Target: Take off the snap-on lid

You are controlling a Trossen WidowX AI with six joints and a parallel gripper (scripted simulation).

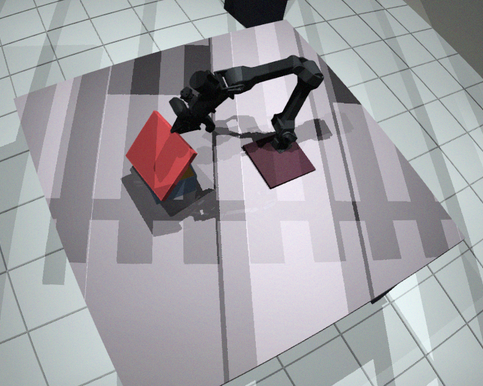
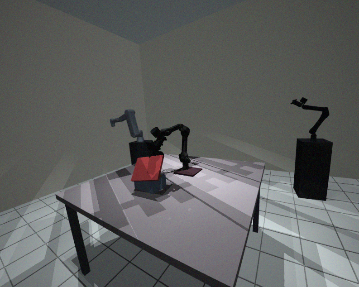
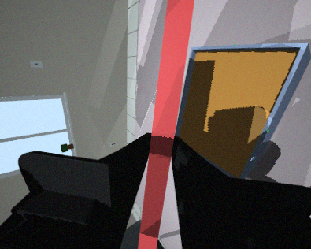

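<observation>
My gripper tip is now 60 mm short of the red lid, 60 mm above it and 10 mm to the right of it. From my gripper tip the other things lie so: storage box (180 mm below, 20 mm ahead).
</observation>
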